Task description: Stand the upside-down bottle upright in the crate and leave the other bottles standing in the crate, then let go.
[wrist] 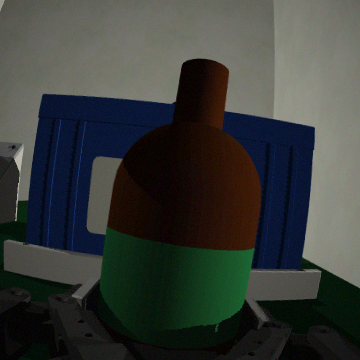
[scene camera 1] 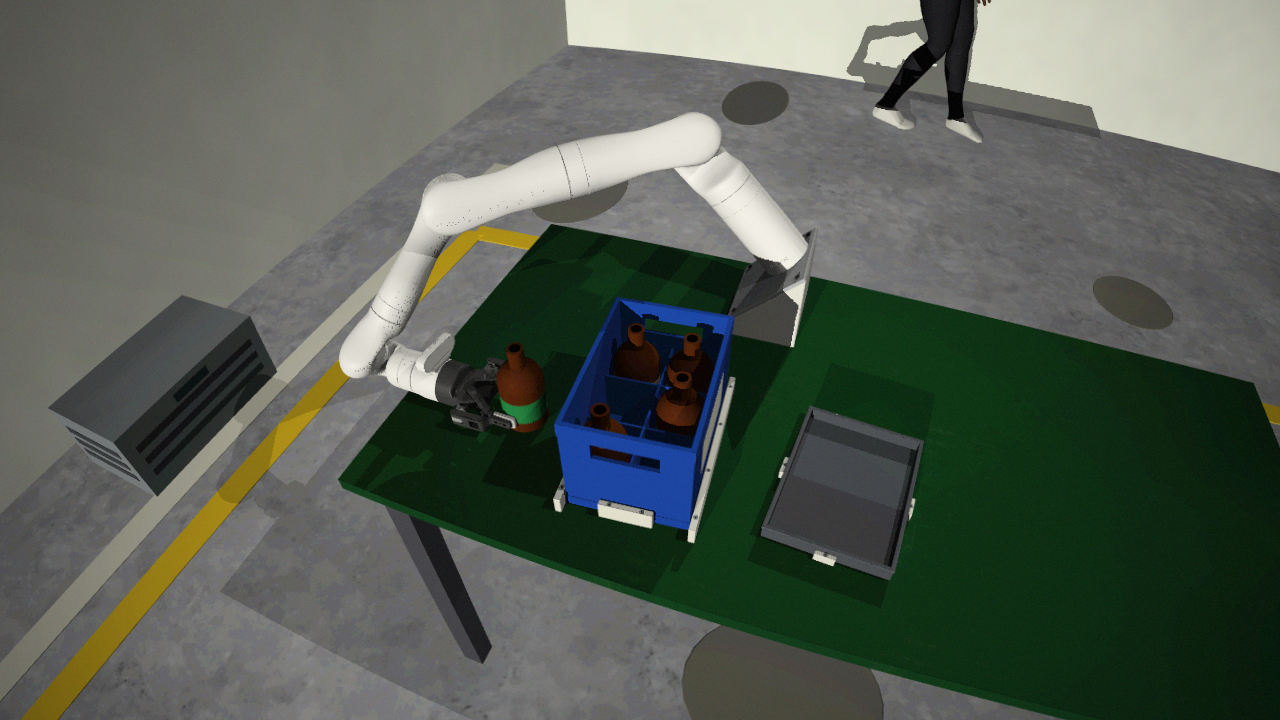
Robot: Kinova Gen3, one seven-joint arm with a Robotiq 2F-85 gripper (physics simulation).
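Frame: origin at the arm's base, x back, y up, z left, level; centimetres.
Where they show: gripper, fingertip midpoint: (wrist: 168,306) (scene camera 1: 527,405); arm's base, origin of the base link: (scene camera 1: 787,258).
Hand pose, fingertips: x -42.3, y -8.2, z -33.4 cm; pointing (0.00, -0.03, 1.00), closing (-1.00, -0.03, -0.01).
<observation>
Things, the pixels of their centre, and the offset from my fingertips. "pt": a spot on its surface instead. Level surfaces: height alone.
- brown bottle with a green label, body centre: (wrist: 183,212) (scene camera 1: 520,383) dy +5.2, dx -0.2, dz -0.2 cm
- blue crate, body centre: (wrist: 167,196) (scene camera 1: 651,408) dy +5.4, dx +1.2, dz +20.8 cm
- grey tray, surface spot: (scene camera 1: 773,501) pt dy -0.8, dx -5.0, dz +41.3 cm
- green table, its level: dy -3.4 cm
The brown bottle with a green label (scene camera 1: 521,394) (wrist: 182,200) is upright, neck up, left of the blue crate (scene camera 1: 626,490) (wrist: 287,200) and outside it. My gripper (scene camera 1: 507,395) (wrist: 168,306) is shut on its lower part, around the label. Whether the bottle's base touches the table cannot be told. In the crate several brown bottles stand neck up: one at the back left (scene camera 1: 635,360), one at the back right (scene camera 1: 691,360), one on the right nearer the front (scene camera 1: 678,409) and one at the front left (scene camera 1: 600,417). A compartment on the left, between the left bottles, looks empty. The crate walls hide the lower parts of the bottles.
White guide strips (scene camera 1: 624,513) (wrist: 47,262) lie along the crate's foot. A grey tray (scene camera 1: 773,501) lies right of the crate on the green table (scene camera 1: 1056,501). The arm's base bracket (scene camera 1: 771,313) stands behind the crate. A grey cabinet (scene camera 1: 161,394) is on the floor at the left.
</observation>
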